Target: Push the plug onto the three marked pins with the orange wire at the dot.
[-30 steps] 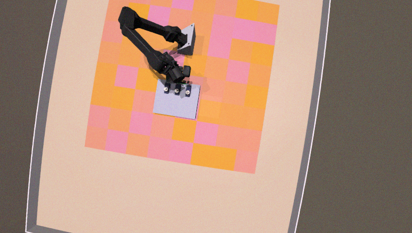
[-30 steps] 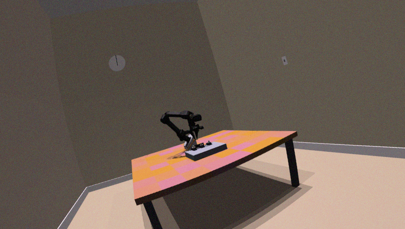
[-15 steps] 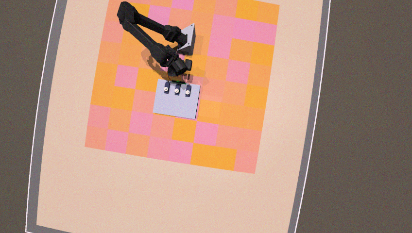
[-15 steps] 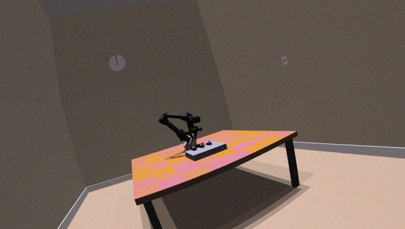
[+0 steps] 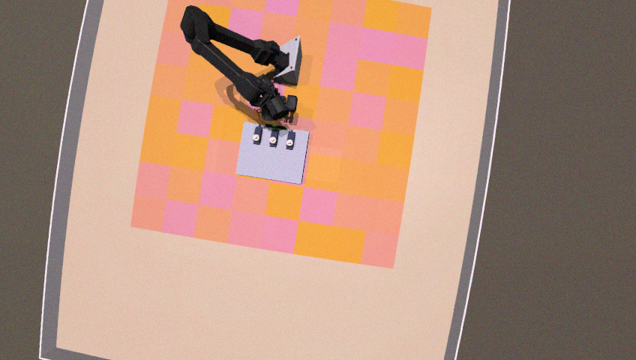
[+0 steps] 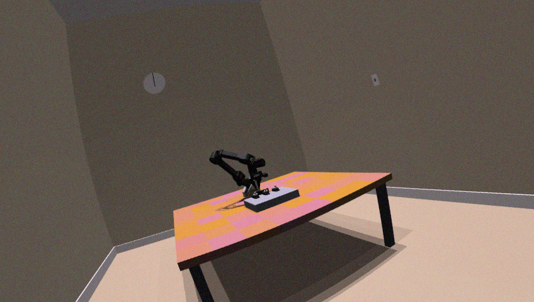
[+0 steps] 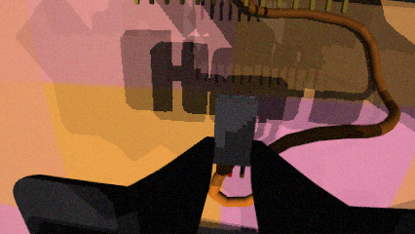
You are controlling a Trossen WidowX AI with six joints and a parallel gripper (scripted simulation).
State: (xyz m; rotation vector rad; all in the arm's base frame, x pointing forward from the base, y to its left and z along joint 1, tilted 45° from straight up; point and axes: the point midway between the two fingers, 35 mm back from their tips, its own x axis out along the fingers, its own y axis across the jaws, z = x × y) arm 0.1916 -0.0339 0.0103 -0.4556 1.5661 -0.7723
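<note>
Now: gripper tip 80 mm short of the green band and 10 mm to the left of it. From my gripper tip the other things lie so: grey printed holder: 240 mm ahead, 30 mm to the right, 50 mm below; black header strip: 80 mm ahead, 10 mm to the right, 10 mm below; dot: 80 mm ahead, 10 mm to the right.
</note>
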